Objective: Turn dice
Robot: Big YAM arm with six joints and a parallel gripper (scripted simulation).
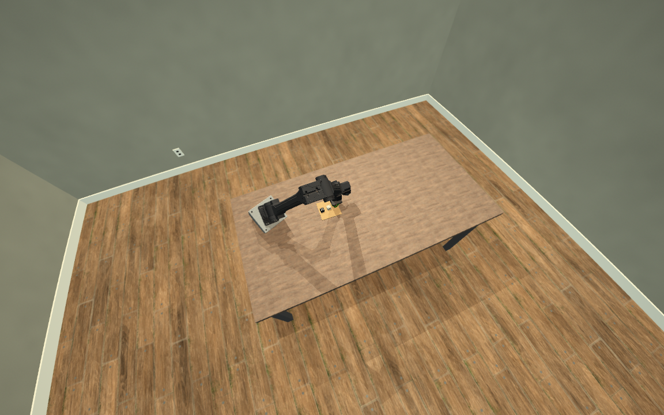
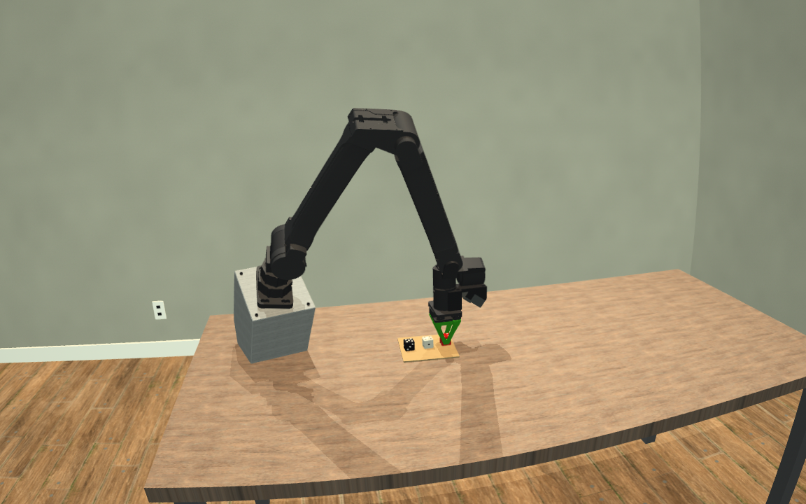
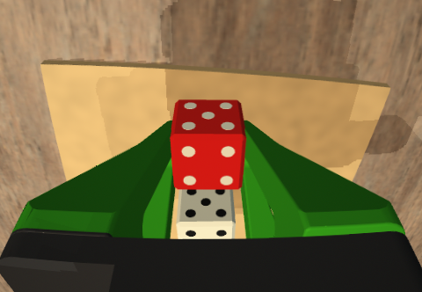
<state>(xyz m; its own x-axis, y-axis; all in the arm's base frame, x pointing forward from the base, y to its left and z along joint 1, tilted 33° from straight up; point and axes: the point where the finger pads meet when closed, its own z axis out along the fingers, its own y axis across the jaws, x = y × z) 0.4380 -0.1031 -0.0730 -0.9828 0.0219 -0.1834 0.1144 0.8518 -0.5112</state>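
Now: the red die right at my hand. Also, from my hand: tan mat (50 mm behind, 20 mm below, 10 mm to the left); then black die (90 mm behind, 10 mm to the left); then white die (50 mm behind, 10 mm to the left).
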